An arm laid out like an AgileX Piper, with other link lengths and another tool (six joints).
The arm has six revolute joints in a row. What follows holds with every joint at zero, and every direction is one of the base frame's. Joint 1 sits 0.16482 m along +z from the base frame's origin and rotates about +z. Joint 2 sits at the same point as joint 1 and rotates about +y. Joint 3 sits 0.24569 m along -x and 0.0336 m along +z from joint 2 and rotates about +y. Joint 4 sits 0.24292 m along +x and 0.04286 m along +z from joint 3 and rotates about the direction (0.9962, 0, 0.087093). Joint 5 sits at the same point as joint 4 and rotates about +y. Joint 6 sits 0.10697 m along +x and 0.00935 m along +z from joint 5 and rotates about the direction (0.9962, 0, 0.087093). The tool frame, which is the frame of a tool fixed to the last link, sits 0.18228 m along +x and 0.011 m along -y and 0.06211 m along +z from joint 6; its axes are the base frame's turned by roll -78.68, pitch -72.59 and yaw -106.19 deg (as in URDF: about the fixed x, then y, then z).
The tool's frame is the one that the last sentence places.
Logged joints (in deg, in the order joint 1, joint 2, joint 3, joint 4, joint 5, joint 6), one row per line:
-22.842, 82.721, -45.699, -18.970, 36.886, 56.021
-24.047, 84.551, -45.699, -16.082, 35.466, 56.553
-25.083, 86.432, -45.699, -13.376, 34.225, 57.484
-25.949, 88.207, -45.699, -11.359, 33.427, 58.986
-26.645, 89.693, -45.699, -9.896, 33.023, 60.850
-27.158, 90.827, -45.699, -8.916, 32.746, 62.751
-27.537, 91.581, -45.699, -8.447, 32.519, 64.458
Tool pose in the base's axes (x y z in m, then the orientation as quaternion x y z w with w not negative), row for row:
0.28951, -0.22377, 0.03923, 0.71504, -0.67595, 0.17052, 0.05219
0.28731, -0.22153, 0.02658, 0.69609, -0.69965, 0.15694, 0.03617
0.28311, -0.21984, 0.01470, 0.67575, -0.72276, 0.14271, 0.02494
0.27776, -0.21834, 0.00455, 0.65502, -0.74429, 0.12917, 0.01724
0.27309, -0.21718, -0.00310, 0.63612, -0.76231, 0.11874, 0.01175
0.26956, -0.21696, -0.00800, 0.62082, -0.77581, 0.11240, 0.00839
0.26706, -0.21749, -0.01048, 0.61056, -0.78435, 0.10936, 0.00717
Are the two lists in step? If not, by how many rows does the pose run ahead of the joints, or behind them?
The pose runs 1 row ahead of the joints: the pose in row i belongs to the joints in row i + 1.
